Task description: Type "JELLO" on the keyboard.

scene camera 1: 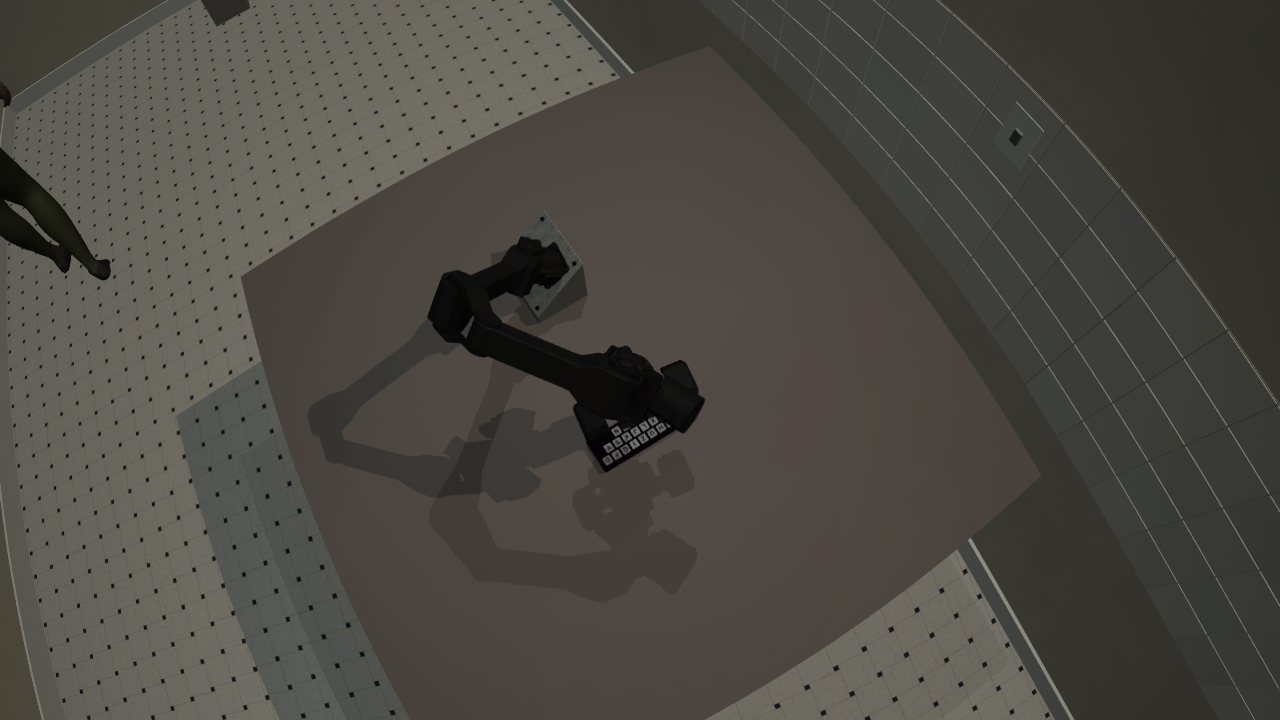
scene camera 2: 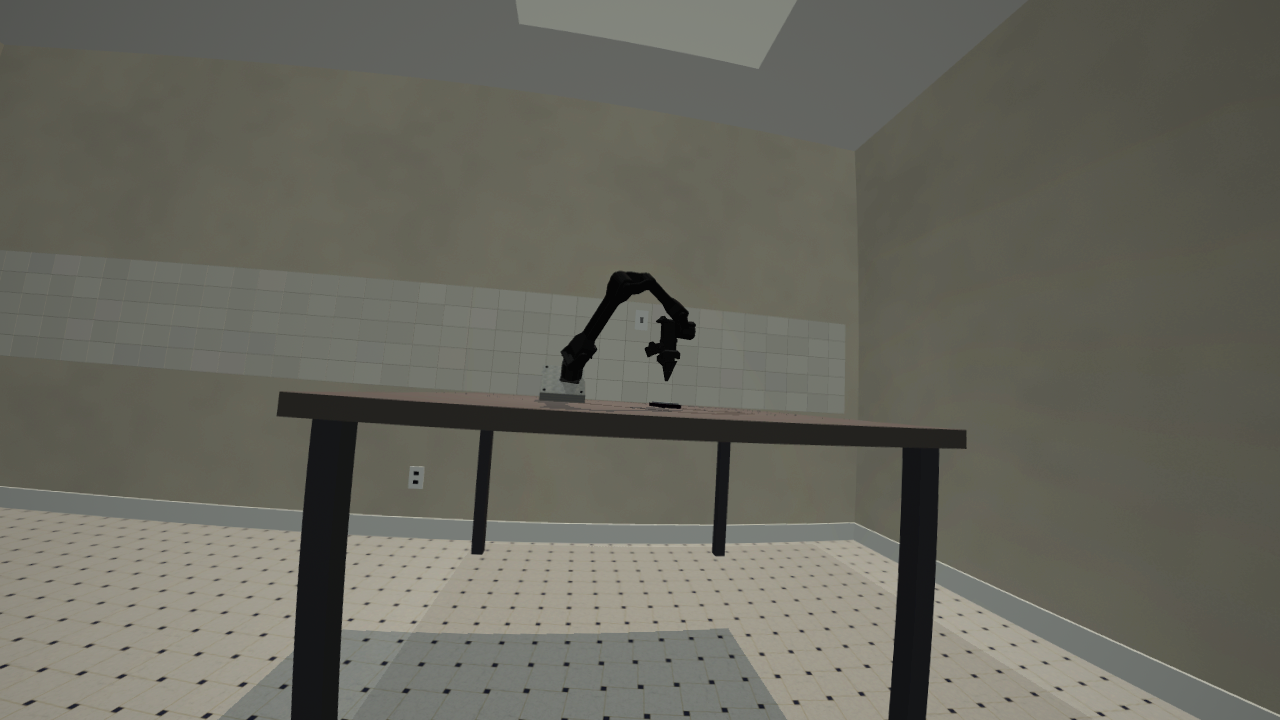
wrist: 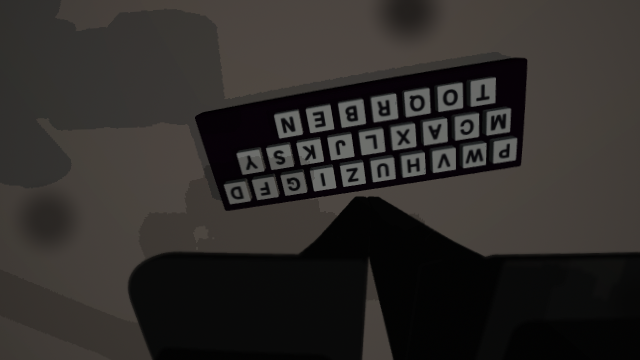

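Pixels of known places: gripper, fingertip midpoint: (scene camera 2: 666,381) (wrist: 365,209); arm's base, origin of the base link: (scene camera 1: 551,265) (scene camera 2: 570,376).
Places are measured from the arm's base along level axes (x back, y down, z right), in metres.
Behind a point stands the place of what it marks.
Note:
The black keyboard (scene camera 1: 605,463) @[x -0.357, y 0.067, z 0.072 m] (scene camera 2: 665,405) @[x -0.315, y 0.076, z 0.083 m] (wrist: 225,130) @[x -0.315, y 0.072, z 0.067 m] with white letter keys lies flat on the table. In the wrist view its letters appear upside down. The J key (wrist: 341,147) @[x -0.329, y 0.067, z 0.000 m] and L key (wrist: 372,142) @[x -0.328, y 0.067, z -0.018 m] are in the middle row, side by side. The E key (wrist: 319,118) @[x -0.311, y 0.067, z 0.011 m] and O key (wrist: 450,97) @[x -0.306, y 0.067, z -0.062 m] are in the row farthest from the fingers. My gripper (scene camera 2: 666,379) @[x -0.330, y -0.007, z -0.006 m] (wrist: 365,208) @[x -0.330, y -0.007, z -0.006 m] is shut and empty, pointing down above the keyboard. In the wrist view the fingertips appear just below the row with Z and U. In scene camera 1 the arm hides part of the keyboard.
The brown table (scene camera 1: 805,313) @[x -0.272, y 0.085, z -0.398 m] (scene camera 2: 617,429) @[x -0.130, y 0.111, z 0.645 m] carries the arm's grey base plate (scene camera 1: 547,234) @[x 0.053, y -0.021, z -0.018 m] (scene camera 2: 562,396) @[x 0.016, y 0.068, z 0.069 m]. Dark shadows of the arm fall on the table beside the keyboard. A person's legs (scene camera 1: 40,210) show on the floor at the left in scene camera 1.

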